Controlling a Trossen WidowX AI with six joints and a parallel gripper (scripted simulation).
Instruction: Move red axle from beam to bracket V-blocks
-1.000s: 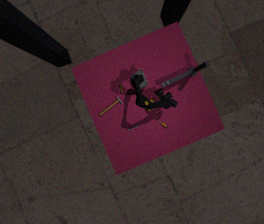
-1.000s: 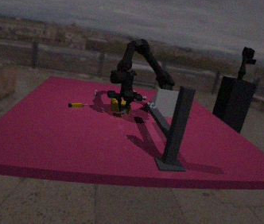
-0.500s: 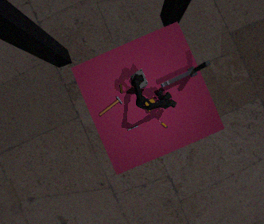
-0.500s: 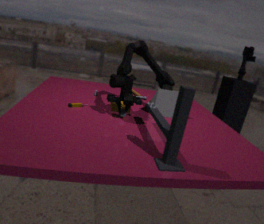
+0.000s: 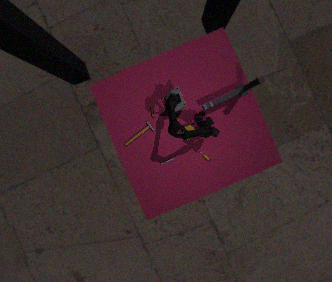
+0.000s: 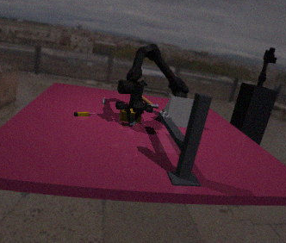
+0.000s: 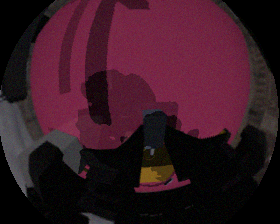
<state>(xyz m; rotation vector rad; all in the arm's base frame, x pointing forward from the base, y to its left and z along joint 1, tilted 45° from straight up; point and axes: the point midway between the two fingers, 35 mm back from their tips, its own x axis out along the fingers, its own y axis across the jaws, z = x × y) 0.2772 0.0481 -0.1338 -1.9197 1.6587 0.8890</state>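
The yellow block lies 11 cm to the right of my gripper tip, 1 cm ahead of it and 1 cm above it. The rest, counted from my gripper tip: black tool 26 cm ahead, 4 cm to the right, 1 cm below; then upright peg 2 cm to the right, 1 cm above.
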